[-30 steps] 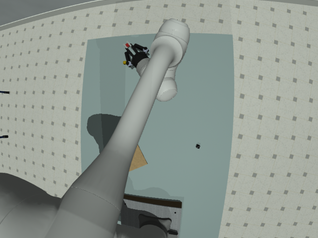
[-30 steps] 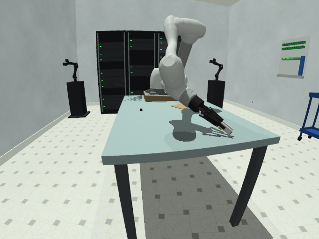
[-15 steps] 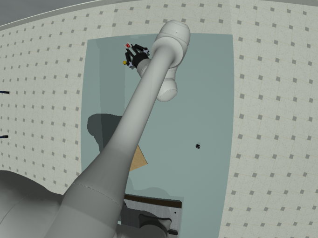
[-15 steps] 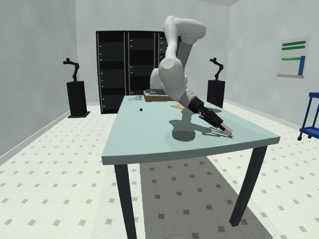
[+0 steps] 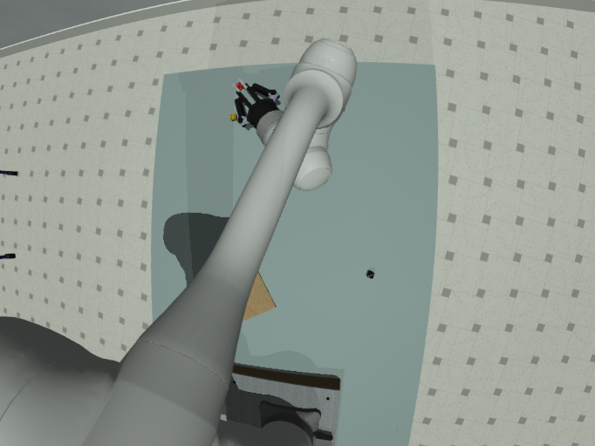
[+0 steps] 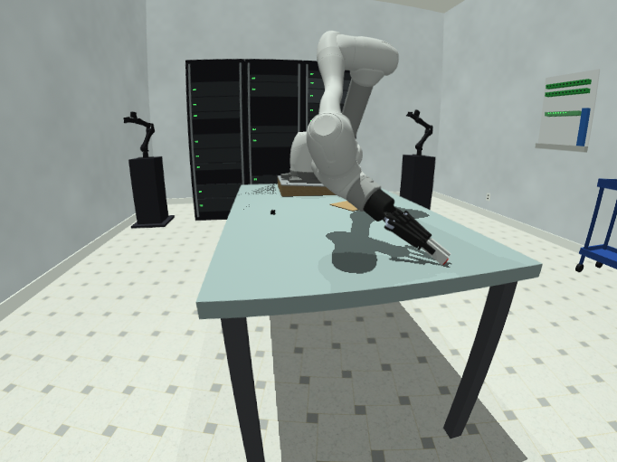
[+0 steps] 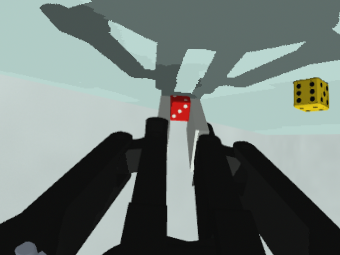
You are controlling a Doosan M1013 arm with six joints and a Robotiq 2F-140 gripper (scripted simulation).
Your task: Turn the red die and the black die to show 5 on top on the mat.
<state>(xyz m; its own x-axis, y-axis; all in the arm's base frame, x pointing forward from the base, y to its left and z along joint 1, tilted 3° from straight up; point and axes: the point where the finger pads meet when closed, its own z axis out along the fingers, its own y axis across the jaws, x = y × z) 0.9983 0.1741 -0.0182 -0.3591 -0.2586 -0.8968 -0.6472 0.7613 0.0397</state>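
Right now the red die is 2 cm ahead of my hand, 1 cm to the left of it and 2 cm below it. From my hand the other things lie so: black die (51 cm behind, 37 cm to the right, 2 cm below); then tan mat (60 cm behind, 2 cm to the right, 3 cm below); then yellow die (8 cm behind, 3 cm to the left, 2 cm below).
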